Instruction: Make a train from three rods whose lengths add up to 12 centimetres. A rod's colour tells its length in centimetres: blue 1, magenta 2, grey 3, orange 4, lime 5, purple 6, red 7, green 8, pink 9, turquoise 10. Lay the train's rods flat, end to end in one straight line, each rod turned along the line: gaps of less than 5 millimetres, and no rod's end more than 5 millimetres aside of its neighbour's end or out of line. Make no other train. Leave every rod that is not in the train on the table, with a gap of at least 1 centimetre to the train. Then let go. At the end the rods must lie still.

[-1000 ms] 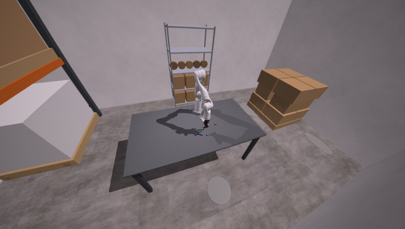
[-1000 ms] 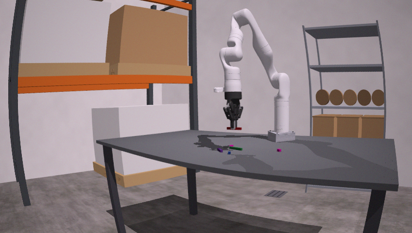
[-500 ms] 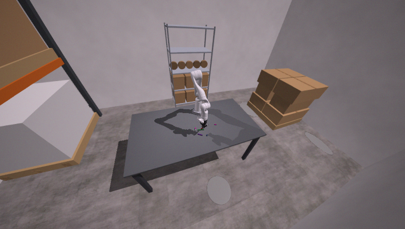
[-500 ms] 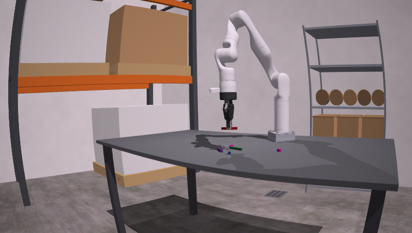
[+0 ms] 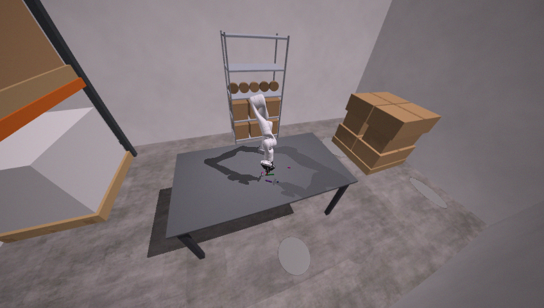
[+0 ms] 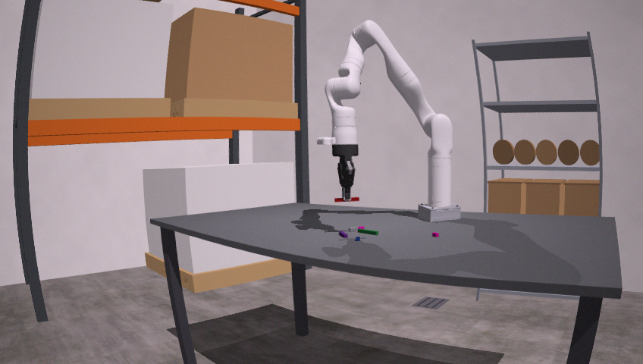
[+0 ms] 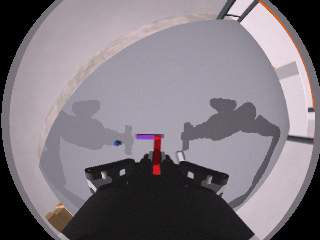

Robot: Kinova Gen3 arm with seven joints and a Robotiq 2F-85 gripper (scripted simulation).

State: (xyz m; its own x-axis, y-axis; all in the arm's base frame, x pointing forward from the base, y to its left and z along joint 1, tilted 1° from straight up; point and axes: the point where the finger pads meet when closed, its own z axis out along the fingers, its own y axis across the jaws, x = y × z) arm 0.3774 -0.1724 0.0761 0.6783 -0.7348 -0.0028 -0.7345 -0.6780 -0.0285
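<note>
Now: the grey rod 12 cm below my hand, 7 cm behind it and 2 cm to the right of it. Also, from my hand: red rod: 2 cm below; then purple rod: 12 cm below, 3 cm ahead; then green rod: 12 cm below, 5 cm to the left, 4 cm behind.
</note>
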